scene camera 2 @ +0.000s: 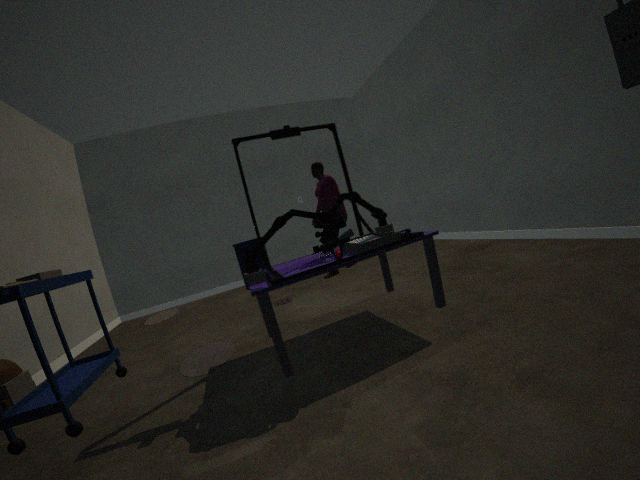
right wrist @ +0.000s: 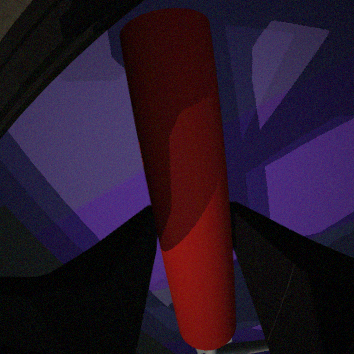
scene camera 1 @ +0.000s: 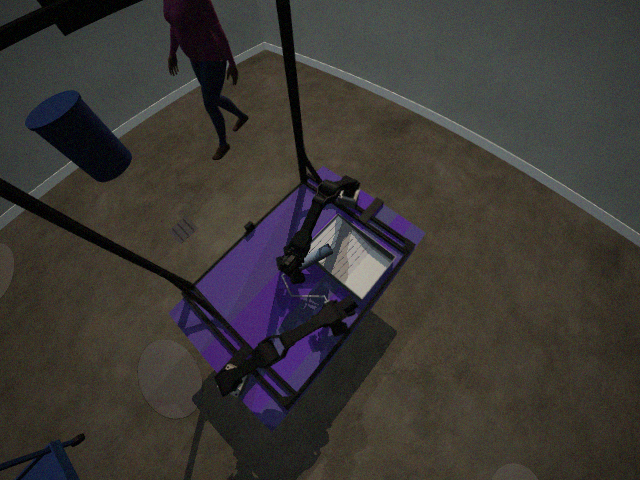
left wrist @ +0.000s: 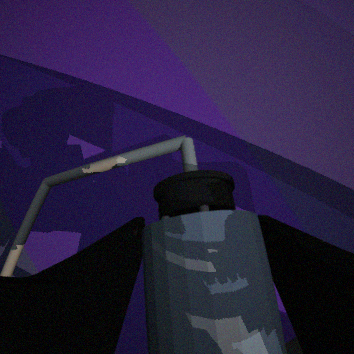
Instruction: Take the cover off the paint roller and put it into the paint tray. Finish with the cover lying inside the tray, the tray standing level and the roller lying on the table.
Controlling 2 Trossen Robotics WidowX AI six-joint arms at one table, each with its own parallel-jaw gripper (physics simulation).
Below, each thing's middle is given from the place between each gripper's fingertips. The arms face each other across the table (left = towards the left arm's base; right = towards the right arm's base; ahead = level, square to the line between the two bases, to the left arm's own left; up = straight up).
Right now my left hand is 220 mm to the right of the white paint tray (scene camera 1: pixel 358 261) and 210 mm short of it.
Now: the white paint tray 290 mm to the left of my right hand, 70 mm behind it and 10 mm above it.
